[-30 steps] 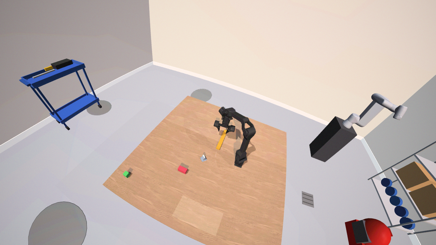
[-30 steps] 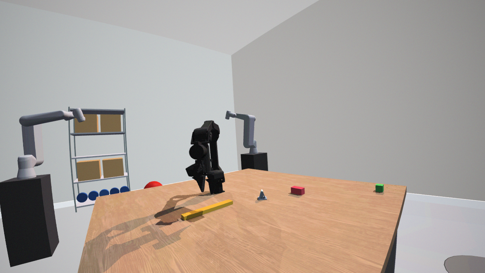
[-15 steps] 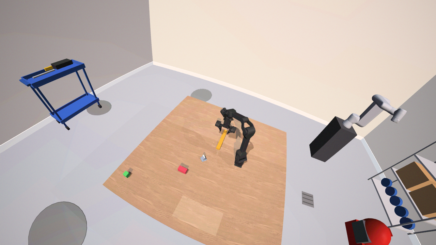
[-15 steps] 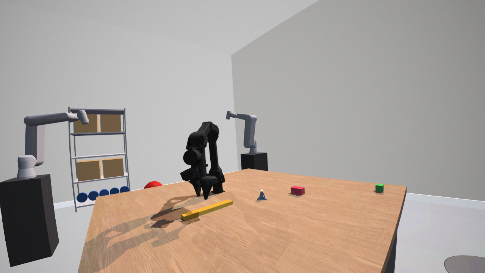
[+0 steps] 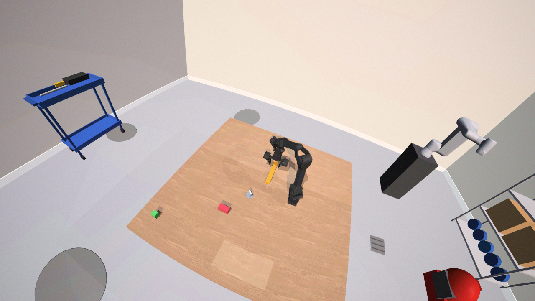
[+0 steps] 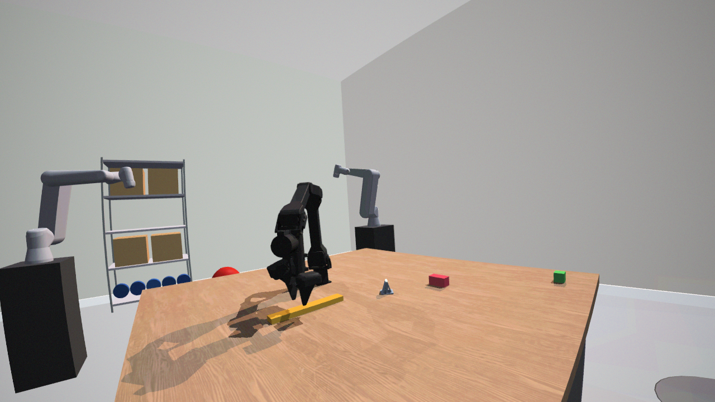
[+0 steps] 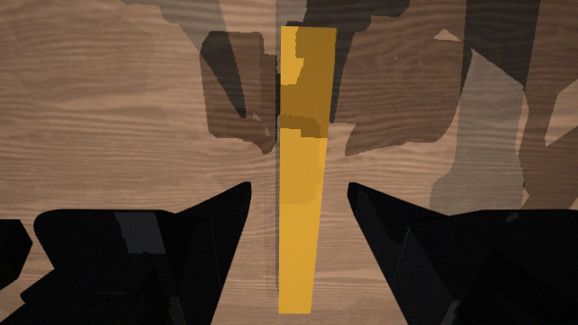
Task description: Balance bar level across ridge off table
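The yellow bar is 30 mm to the left of my gripper tip and 30 mm below it. The rest, counted from my gripper tip: red block (470 mm to the left, 170 mm ahead, 20 mm below); green cube (710 mm to the left, 520 mm ahead, 20 mm below).
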